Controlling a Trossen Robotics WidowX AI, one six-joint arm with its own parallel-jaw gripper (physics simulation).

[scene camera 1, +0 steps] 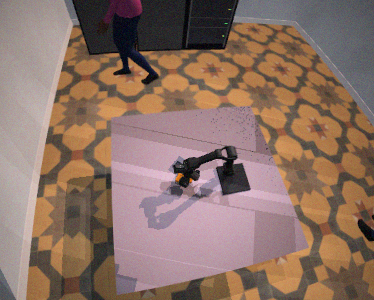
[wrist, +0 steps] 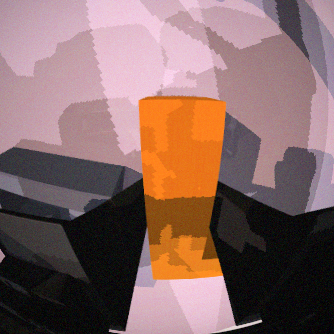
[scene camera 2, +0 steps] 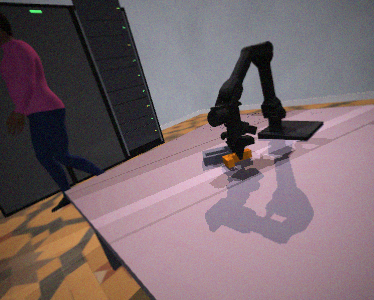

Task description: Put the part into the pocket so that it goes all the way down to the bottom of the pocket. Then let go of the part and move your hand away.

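Observation:
The orange part is held between the fingers of my gripper, which is shut on it. The part is outside the pocket and appears slightly above the table, with shadows below it in scene camera 2. The grey pocket block stands on the table. In scene camera 2 it is behind and left of the part; in the wrist view it is left of the part. My left finger covers some of the block, and the pocket opening is mostly hidden.
The arm's black base plate stands on the pink table. A person in a pink top is beyond the table, near dark cabinets. A dark shoe shows at the right of scene camera 1.

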